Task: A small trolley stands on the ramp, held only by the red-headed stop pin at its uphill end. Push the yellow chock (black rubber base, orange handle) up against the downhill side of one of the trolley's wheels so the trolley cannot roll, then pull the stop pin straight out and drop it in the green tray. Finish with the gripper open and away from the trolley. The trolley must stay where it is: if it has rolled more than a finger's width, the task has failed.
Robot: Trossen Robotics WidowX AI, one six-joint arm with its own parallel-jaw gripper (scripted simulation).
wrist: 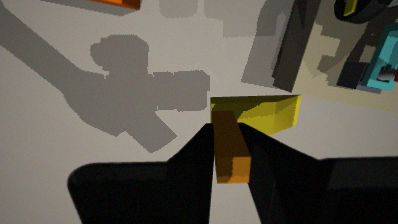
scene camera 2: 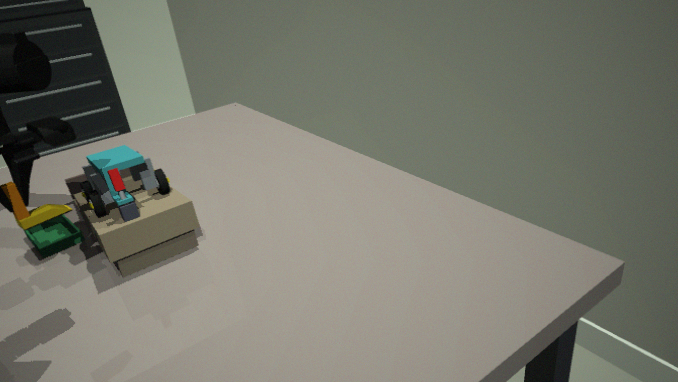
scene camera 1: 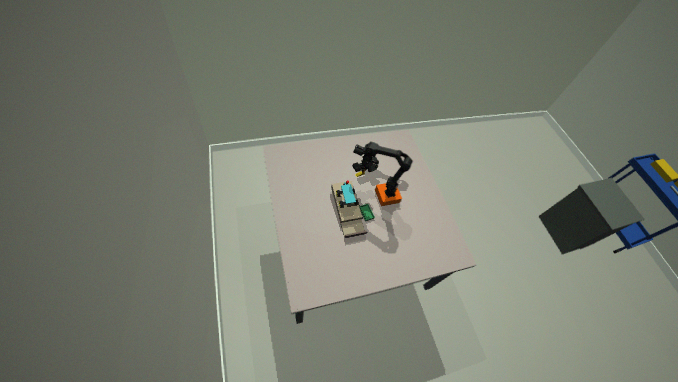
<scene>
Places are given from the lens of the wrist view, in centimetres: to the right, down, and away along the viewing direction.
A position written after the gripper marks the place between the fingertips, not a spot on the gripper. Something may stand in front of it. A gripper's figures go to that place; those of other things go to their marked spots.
gripper (wrist: pixel 223 129): 2, 1, 11
yellow chock (wrist: pixel 270 114): 5, 0, 12
</scene>
